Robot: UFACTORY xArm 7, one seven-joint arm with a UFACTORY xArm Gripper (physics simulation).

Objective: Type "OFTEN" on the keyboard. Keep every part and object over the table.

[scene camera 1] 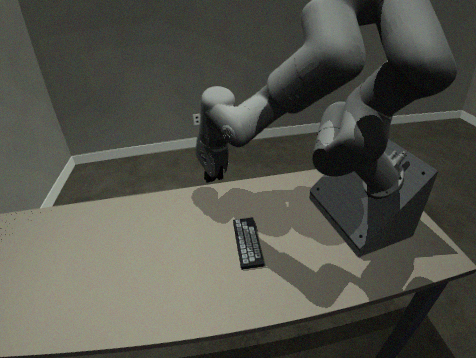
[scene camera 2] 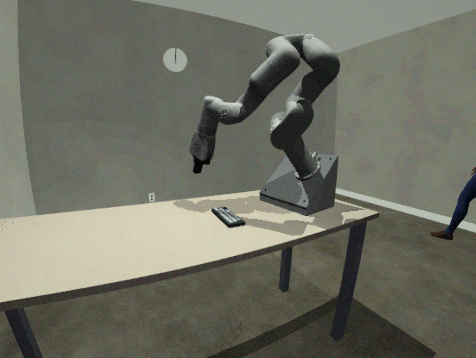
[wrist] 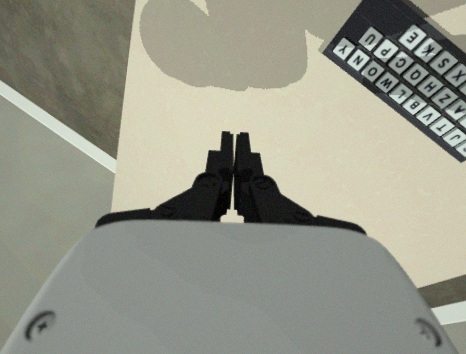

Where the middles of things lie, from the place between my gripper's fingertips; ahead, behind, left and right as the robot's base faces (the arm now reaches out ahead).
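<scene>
The dark keyboard (scene camera 1: 249, 249) is what I measure my hand from: my hand is 12 cm to the right of it and 7 cm past it. My hand is also 16 cm above it.
</scene>
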